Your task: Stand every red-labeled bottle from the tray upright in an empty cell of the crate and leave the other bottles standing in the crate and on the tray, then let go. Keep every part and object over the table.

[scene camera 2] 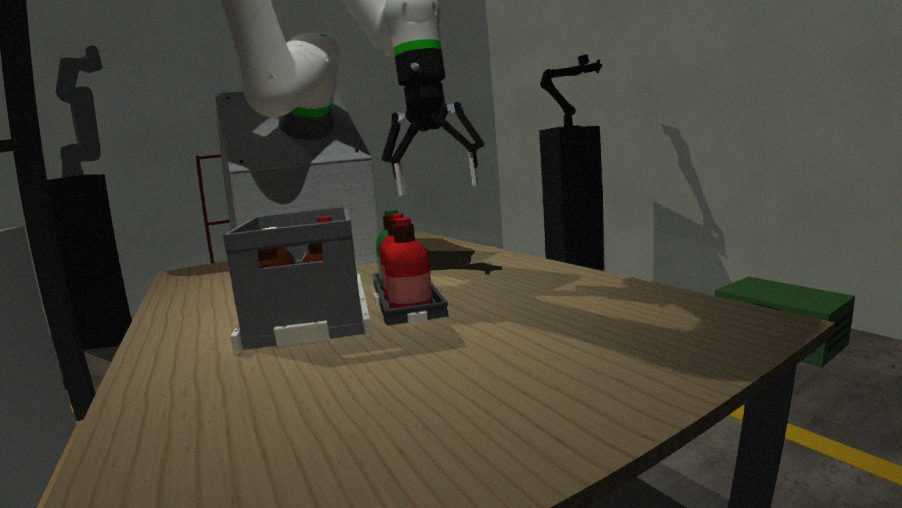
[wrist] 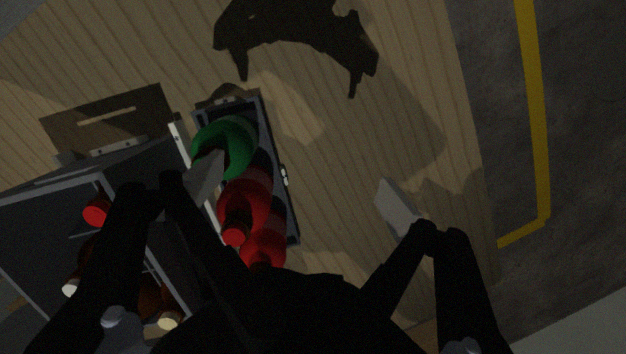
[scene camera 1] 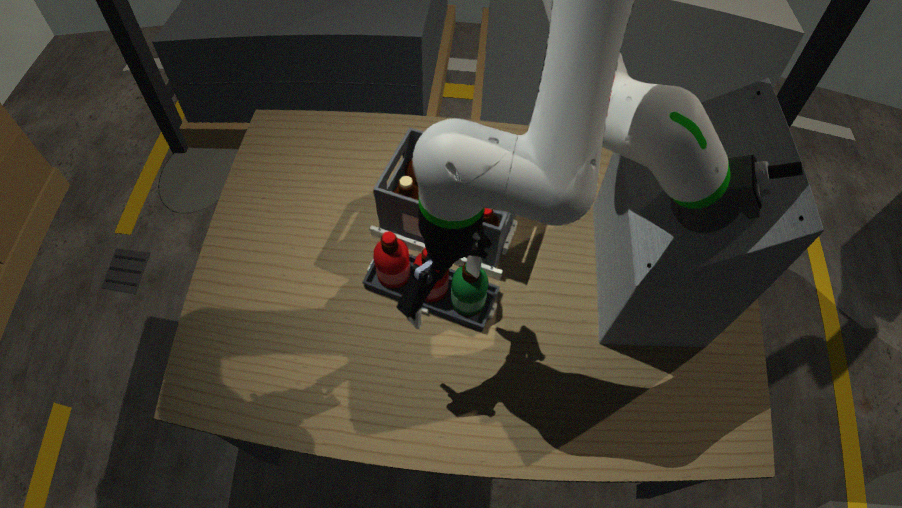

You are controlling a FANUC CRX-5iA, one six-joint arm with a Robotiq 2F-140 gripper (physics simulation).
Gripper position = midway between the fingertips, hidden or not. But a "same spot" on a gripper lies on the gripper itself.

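On the gripper, the spot at [scene camera 1: 480,233] is the same spot as [wrist: 104,306]. The gripper appears in scene camera 1 and the wrist view, and it can be seen in scene camera 2 [438,190] too.
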